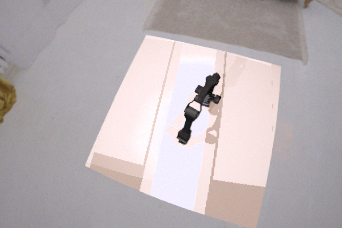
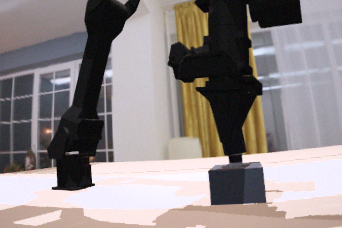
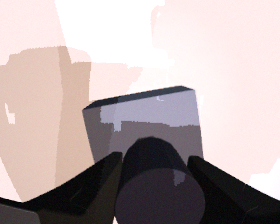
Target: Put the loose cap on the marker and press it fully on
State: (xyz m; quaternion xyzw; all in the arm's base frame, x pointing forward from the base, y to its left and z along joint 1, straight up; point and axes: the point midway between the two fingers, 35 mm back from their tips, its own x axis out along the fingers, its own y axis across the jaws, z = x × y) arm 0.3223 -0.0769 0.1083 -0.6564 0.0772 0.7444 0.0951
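The dark cap lies 10 mm ahead of my gripper tip and 10 mm above it. From my gripper tip the other things lie so: grey holder block: 50 mm below, 10 mm ahead.
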